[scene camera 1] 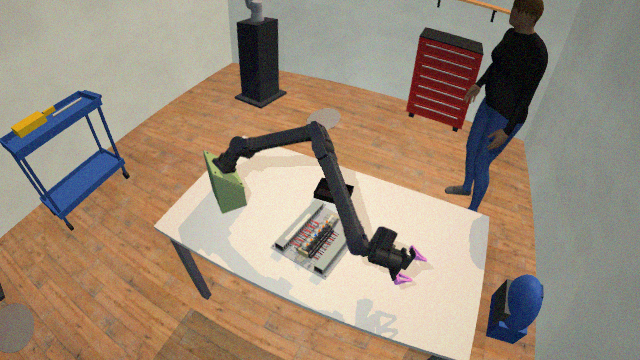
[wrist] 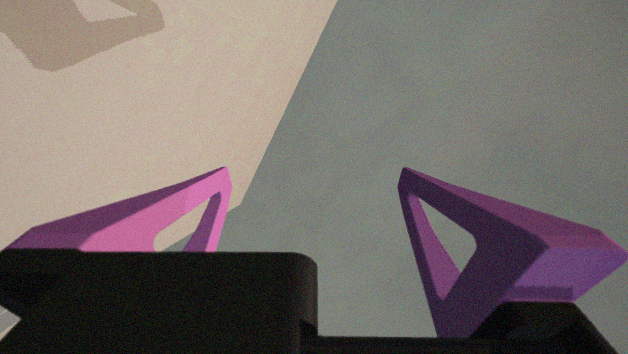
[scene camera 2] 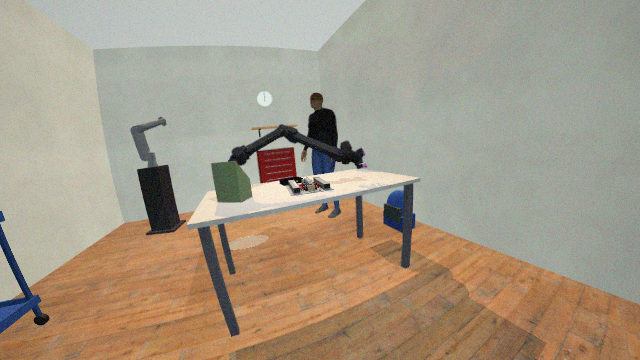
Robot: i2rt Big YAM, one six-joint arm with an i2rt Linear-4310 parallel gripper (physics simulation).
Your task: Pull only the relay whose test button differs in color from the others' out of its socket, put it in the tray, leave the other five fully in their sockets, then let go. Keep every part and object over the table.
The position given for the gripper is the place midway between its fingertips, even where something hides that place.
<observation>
In view: the gripper (scene camera 1: pixel 419 270).
The gripper also shows in the wrist view (wrist: pixel 314 176).
</observation>
